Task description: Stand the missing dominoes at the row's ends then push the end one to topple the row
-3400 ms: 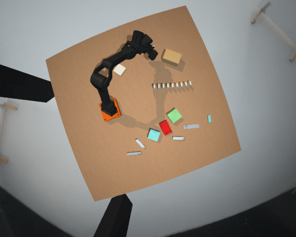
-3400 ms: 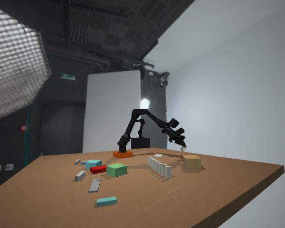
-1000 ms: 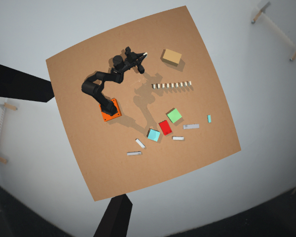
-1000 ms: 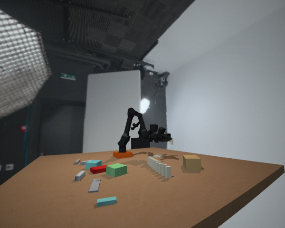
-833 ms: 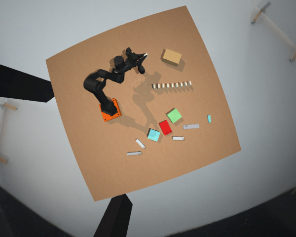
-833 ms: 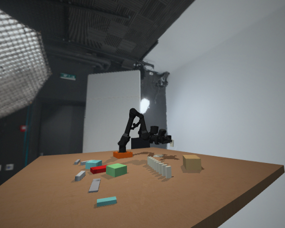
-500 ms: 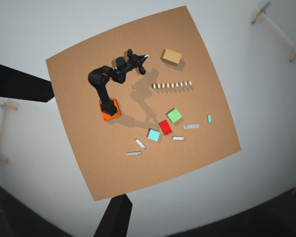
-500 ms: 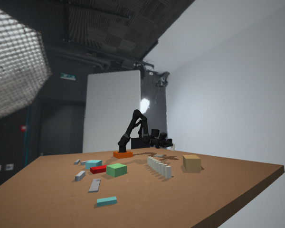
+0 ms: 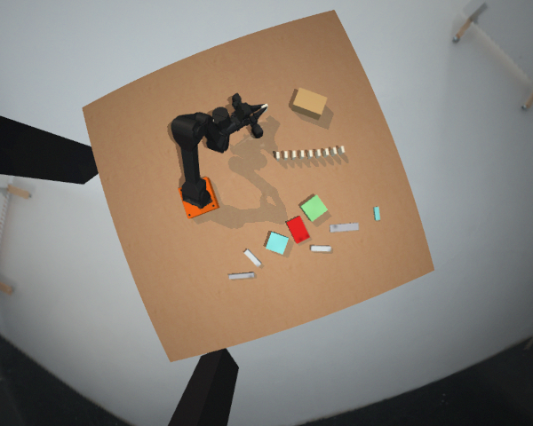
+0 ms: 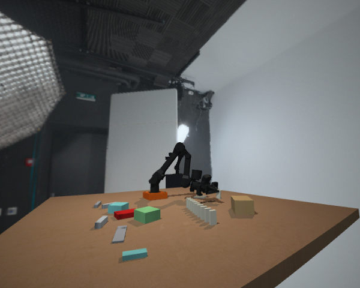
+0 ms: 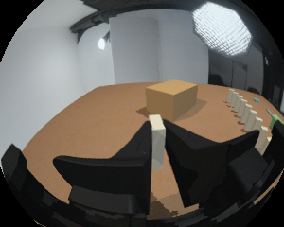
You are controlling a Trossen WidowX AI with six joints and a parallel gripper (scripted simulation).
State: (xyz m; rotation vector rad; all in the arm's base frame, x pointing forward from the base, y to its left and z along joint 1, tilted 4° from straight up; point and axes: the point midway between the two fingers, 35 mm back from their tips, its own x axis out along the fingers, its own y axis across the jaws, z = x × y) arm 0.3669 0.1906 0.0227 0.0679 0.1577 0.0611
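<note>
My gripper tip is now 17 cm short of the tan box, 6 cm to the left of it and 4 cm above it. The rest, counted from my gripper tip: green block 44 cm to the right, 5 cm below, 3 cm behind; then red block 49 cm to the right, 13 cm behind, 6 cm below; then cream tile 21 cm behind, 6 cm to the left, 6 cm below.
</note>
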